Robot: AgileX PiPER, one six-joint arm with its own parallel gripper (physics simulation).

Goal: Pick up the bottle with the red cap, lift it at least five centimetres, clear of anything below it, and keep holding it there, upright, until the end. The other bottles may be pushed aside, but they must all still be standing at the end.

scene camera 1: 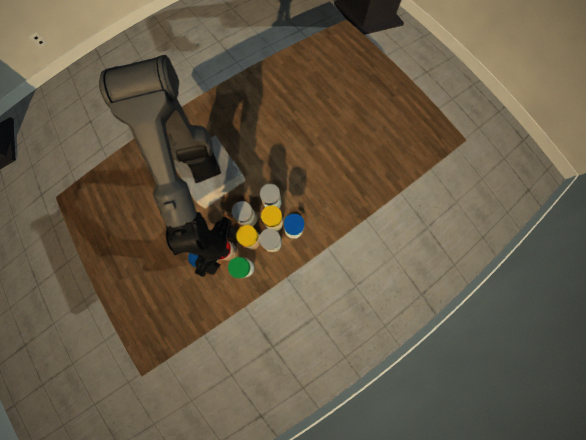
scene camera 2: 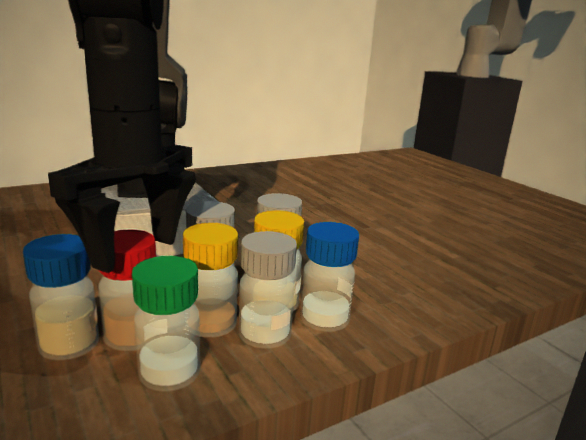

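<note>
The red-capped bottle (scene camera 1: pixel 227 250) (scene camera 2: pixel 139 250) stands upright on the wooden table, with orange-brown contents. In the scene camera 1 view the gripper hides most of its cap. My gripper (scene camera 1: pixel 217 248) (scene camera 2: pixel 133 254) is open and points down over it. In the scene camera 2 view one fingertip overlaps the left side of the red cap, down to near its lower edge, and the other finger is at its upper right. A blue-capped bottle (scene camera 1: pixel 193 259) (scene camera 2: pixel 57 261) stands left of it, a green-capped one (scene camera 1: pixel 240 267) (scene camera 2: pixel 165 286) in front, a yellow-capped one (scene camera 1: pixel 247 236) (scene camera 2: pixel 210 246) to the right.
Farther right stand a second yellow-capped bottle (scene camera 1: pixel 271 216) (scene camera 2: pixel 279 224), a grey-capped one (scene camera 1: pixel 270 240) (scene camera 2: pixel 268 256) and another blue-capped one (scene camera 1: pixel 294 225) (scene camera 2: pixel 332 245). Two more grey-capped bottles (scene camera 1: pixel 243 212) (scene camera 1: pixel 270 194) stand behind. A pale block (scene camera 1: pixel 231 172) (scene camera 2: pixel 132 221) is at the back.
</note>
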